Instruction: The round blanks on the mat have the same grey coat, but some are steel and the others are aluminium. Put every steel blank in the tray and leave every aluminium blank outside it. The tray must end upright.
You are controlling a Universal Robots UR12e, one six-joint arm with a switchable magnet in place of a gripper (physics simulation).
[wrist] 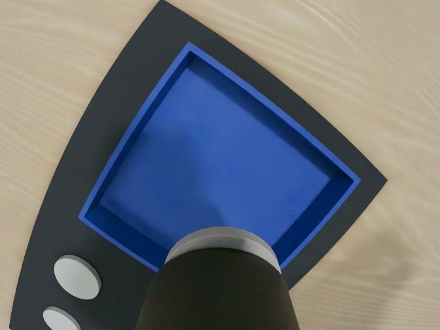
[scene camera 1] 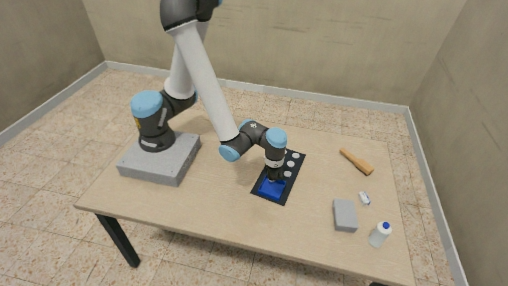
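Note:
The blue tray (scene camera 1: 272, 190) (wrist: 225, 130) stands upright on the dark mat (scene camera 1: 295, 170) (wrist: 114, 115); its visible floor is bare. My magnet gripper (scene camera 1: 273, 177) (wrist: 222, 250) is over the tray's edge nearest the blanks. A grey round blank (wrist: 221, 234) is on the magnet's face, held above the tray; its far edge shows past the dark magnet body. Several other grey blanks lie on the mat beside the tray, among them one blank (scene camera 1: 287, 174) (wrist: 77, 277), another (scene camera 1: 290, 164) and a far one (scene camera 1: 296, 156). The magnet and wrist hide part of the tray and mat.
A grey block (scene camera 1: 345, 215), a white bottle with a blue cap (scene camera 1: 380, 235), a small white item (scene camera 1: 364, 198) and a wooden-coloured tool (scene camera 1: 356, 161) are on the right of the table (scene camera 1: 220, 205). The arm's grey base (scene camera 1: 160, 162) is at the left.

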